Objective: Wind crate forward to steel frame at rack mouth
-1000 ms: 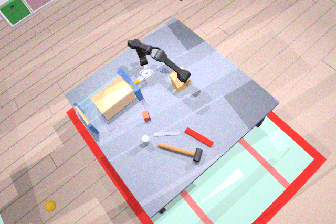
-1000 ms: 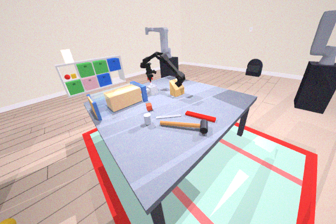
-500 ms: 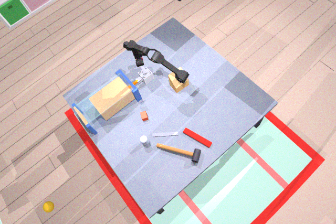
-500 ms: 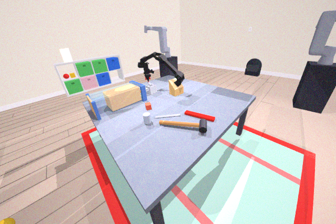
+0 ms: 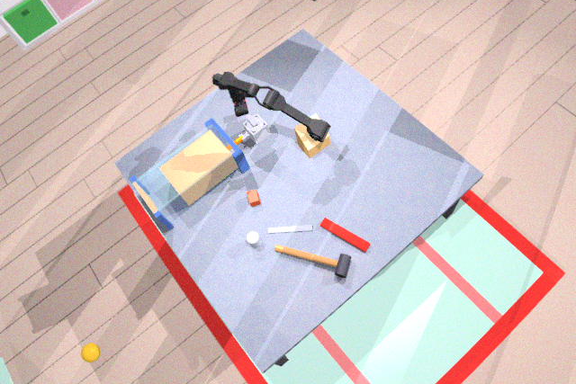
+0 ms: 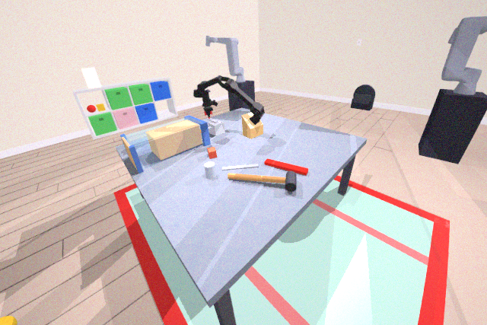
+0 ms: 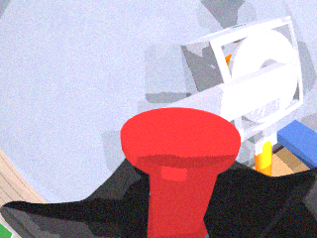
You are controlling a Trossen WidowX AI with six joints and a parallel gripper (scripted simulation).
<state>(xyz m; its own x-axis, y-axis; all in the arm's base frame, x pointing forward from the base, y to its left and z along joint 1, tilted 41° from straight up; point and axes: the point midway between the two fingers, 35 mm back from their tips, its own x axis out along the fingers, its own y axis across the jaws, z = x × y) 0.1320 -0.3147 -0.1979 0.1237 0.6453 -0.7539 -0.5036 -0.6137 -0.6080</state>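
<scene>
The white winch is 90 mm to the left of my gripper tip and 80 mm below it. Also, from my gripper tip: white bar 580 mm to the left, 270 mm ahead, 110 mm below; then red knob 20 mm above; then white crank handle 40 mm to the left, 10 mm below, 10 mm ahead.
</scene>
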